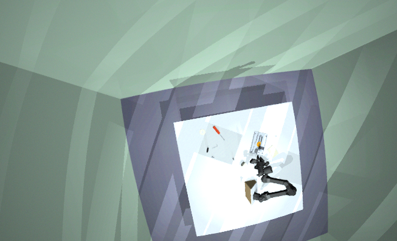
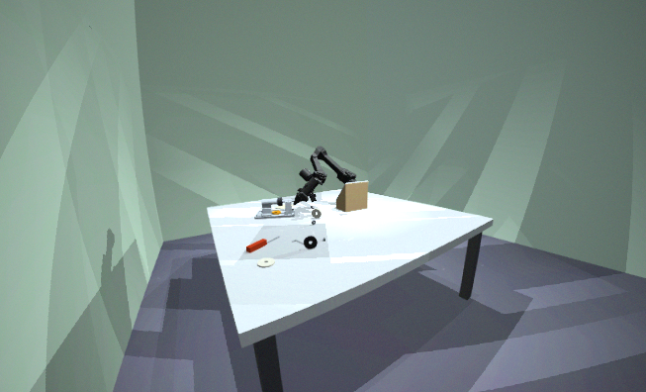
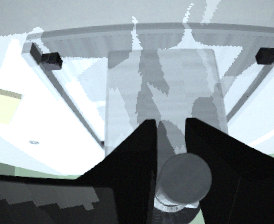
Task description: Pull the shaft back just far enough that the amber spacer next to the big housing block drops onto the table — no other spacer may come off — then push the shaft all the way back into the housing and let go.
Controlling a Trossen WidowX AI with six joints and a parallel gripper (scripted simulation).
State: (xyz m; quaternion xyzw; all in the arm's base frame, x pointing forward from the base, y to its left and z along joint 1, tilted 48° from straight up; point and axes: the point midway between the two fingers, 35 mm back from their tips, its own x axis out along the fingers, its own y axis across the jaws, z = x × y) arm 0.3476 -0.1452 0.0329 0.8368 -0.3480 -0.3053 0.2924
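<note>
The thin shaft is 5 cm ahead of my gripper tip, 2 cm to the right of it and 2 cm above it. Also, from my gripper tip: red-handled screwdriver (29 cm ahead, 35 cm to the left, 5 cm below); pale yellow square (2 cm behind, 19 cm to the right, 5 cm below); white washer (34 cm ahead, 51 cm to the left, 5 cm below).
</note>
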